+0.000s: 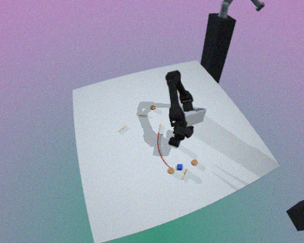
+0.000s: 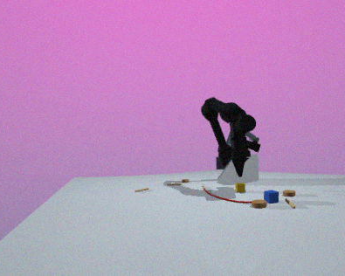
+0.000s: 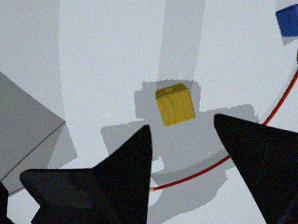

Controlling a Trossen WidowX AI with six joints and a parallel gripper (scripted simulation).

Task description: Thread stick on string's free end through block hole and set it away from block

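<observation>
My gripper tip is 4 cm above the yellow block. From my gripper tip the other things lie so: blue cube 5 cm ahead, 17 cm to the left, 4 cm below.
</observation>
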